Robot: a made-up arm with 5 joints.
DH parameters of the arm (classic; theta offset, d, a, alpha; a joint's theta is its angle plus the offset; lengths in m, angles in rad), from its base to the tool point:
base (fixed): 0 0 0 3.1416
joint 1: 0 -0.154 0.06 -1.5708
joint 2: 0 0.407 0.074 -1.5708
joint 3: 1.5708 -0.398 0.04 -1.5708
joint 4: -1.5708 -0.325 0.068 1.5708
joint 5: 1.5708 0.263 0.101 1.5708
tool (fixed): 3.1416 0.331 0 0
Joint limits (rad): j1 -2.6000..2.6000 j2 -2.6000..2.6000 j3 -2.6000..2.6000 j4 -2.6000..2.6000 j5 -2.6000..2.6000
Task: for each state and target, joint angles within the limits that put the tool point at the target. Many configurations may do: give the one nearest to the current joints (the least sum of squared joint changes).
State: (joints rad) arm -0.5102 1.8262 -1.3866 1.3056 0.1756
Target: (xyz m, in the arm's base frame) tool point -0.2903 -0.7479 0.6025
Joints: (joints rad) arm 0.1807 2.2290 -1.6358 1.5021 -0.3785
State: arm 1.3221 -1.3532 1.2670 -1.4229 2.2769
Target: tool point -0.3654 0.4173 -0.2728
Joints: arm 1.2409 -0.8933 1.1313 -1.2746 2.2640
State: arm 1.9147 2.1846 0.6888 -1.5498 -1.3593
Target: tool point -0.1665 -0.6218 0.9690
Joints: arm 1.4875 1.7793 0.5484 -1.7571 -1.3143
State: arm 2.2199 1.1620 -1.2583 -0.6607 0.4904
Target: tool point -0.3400 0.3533 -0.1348
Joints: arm 2.5228 0.9449 -1.5657 -0.2949 0.5050
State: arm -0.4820 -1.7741 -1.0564 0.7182 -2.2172
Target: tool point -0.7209 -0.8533 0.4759
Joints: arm 0.3724 -2.2742 -1.3012 -0.0346 -2.4491
